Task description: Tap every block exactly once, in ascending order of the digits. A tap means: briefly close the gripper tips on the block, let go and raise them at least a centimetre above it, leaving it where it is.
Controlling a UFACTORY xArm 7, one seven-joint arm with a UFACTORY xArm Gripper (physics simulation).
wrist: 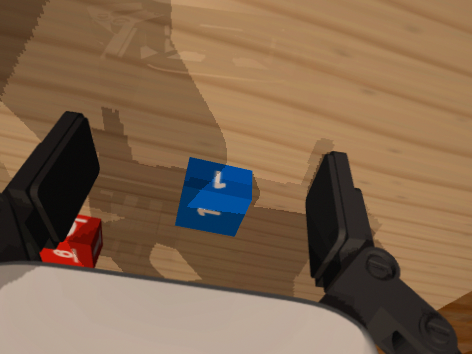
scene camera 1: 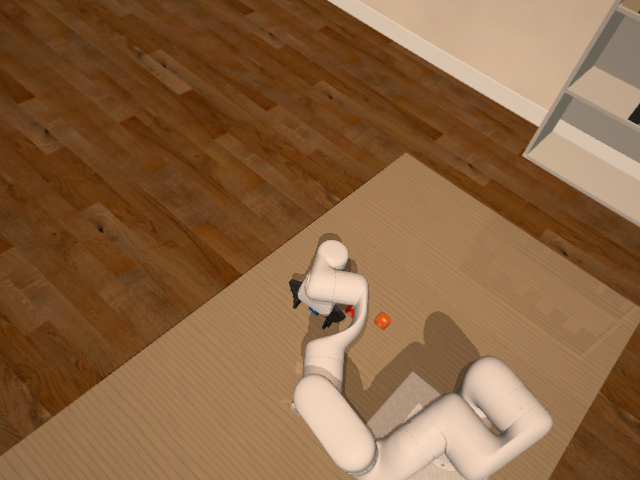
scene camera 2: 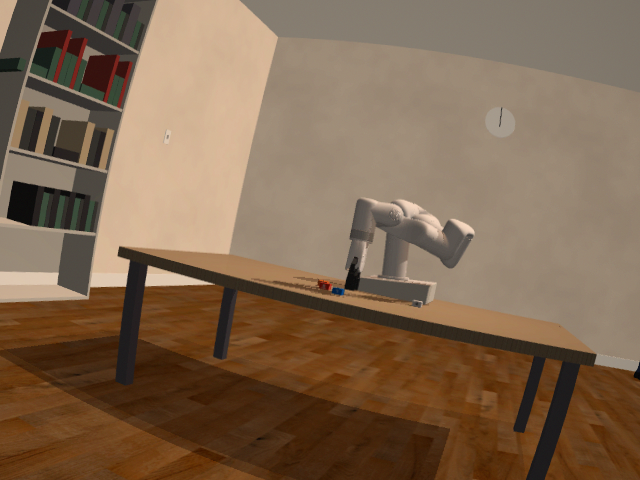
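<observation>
My gripper (scene camera 1: 310,316) (scene camera 2: 352,283) (wrist: 205,158) is open and empty, its fingers pointing down over the table. A blue block (scene camera 1: 313,310) (scene camera 2: 338,291) (wrist: 215,195) with a 1 on two faces sits between the spread fingers in the wrist view, touching neither. A red block (scene camera 1: 349,311) (scene camera 2: 326,286) (wrist: 92,245) lies beside it, partly behind the left finger in the wrist view; its digit reads as 6 or 9. An orange block (scene camera 1: 382,320) lies farther right in scene camera 1, its digit unreadable. A white block (scene camera 1: 295,408) (scene camera 2: 417,303) lies apart, partly hidden by the arm in scene camera 1.
The arm's white links pass above the table (scene camera 1: 206,372) (scene camera 2: 491,320) and hide part of it in scene camera 1. The arm's pale base block (scene camera 2: 426,291) stands behind the blocks in scene camera 2. A bookshelf (scene camera 2: 77,235) stands off to the left there.
</observation>
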